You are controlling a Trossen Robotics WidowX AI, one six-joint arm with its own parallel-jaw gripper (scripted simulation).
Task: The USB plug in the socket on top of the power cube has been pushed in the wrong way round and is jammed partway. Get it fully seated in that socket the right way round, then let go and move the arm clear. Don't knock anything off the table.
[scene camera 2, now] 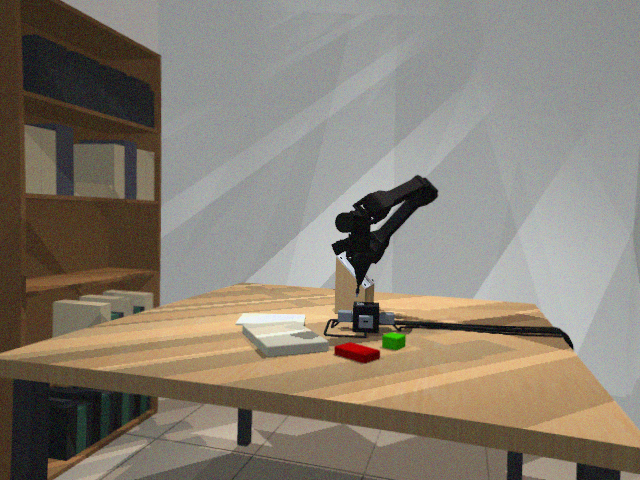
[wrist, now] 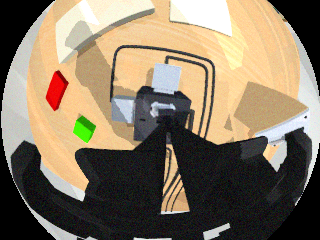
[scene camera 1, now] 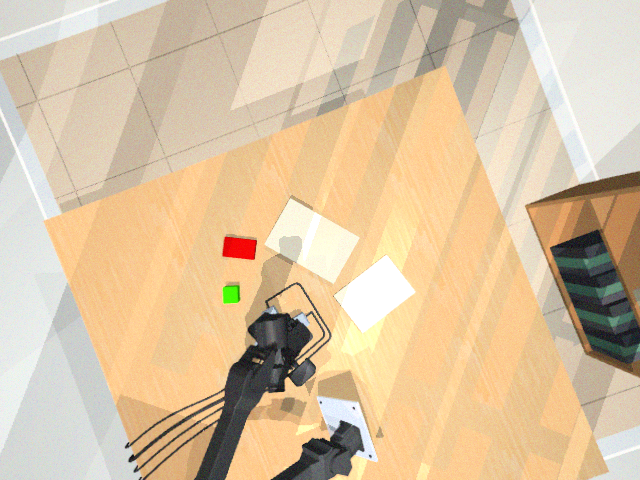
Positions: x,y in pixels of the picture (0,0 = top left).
Labels:
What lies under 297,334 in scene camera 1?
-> My gripper.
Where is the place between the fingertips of my gripper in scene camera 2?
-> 359,284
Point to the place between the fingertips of my gripper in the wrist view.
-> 167,127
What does my gripper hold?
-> A USB plug.

